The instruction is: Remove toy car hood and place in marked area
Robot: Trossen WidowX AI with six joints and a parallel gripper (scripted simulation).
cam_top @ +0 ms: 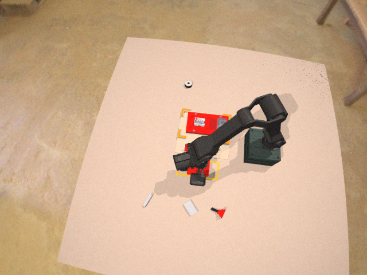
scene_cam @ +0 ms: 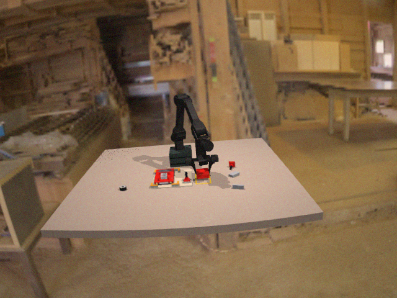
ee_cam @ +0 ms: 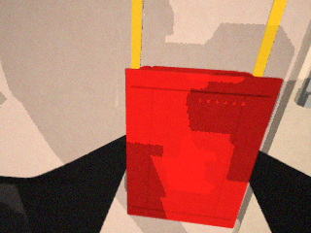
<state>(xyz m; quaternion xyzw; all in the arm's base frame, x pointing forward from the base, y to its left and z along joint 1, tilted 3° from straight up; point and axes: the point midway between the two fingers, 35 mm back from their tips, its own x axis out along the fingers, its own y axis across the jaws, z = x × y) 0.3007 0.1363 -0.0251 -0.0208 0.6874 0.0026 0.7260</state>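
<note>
Right now the hood is 1 cm above my gripper tip. Round my gripper tip: black wheel (11 cm ahead, 45 cm to the right, 1 cm below); cream fixture plate (19 cm to the right, 1 cm below).
</note>
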